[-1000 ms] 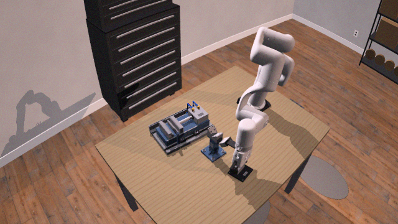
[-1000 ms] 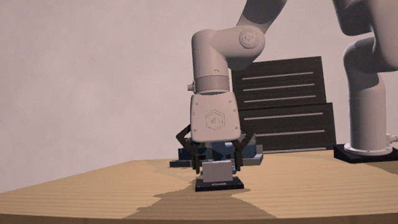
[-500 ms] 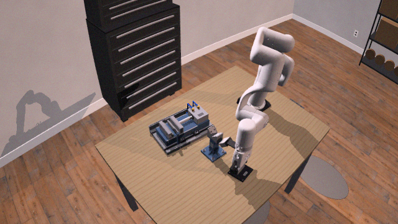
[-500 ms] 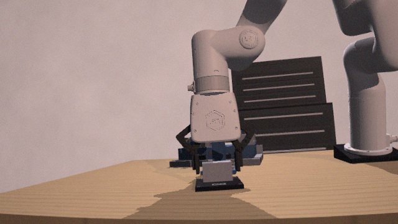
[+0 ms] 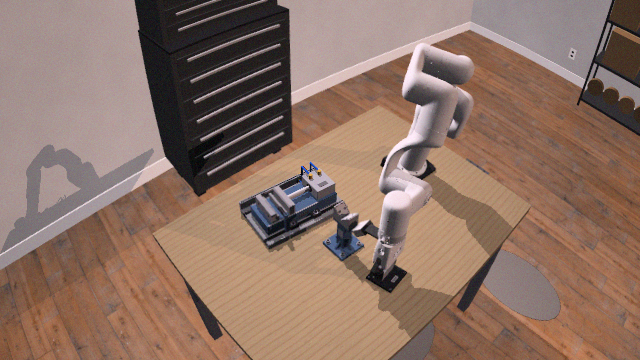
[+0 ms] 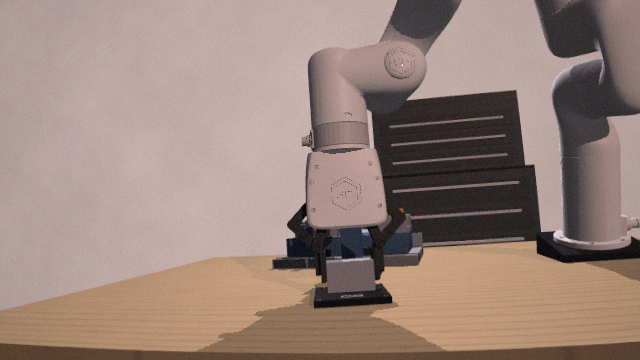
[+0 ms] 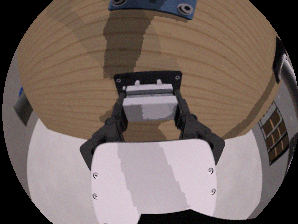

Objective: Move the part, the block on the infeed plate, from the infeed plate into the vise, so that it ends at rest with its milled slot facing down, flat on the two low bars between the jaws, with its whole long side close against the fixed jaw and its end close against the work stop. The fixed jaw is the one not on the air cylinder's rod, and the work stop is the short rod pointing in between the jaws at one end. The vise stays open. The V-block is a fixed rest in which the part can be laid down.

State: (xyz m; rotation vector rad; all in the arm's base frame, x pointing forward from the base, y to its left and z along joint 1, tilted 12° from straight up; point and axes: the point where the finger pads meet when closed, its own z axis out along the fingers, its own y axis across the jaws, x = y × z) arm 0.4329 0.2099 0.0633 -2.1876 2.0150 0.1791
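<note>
Right now my hand is 10 mm to the left of the part and 10 mm above it. The rest, counted from my hand: air cylinder 350 mm to the right, 80 mm behind, 40 mm above; white cylinder rod 370 mm to the right, 40 mm above, 10 mm behind.
</note>
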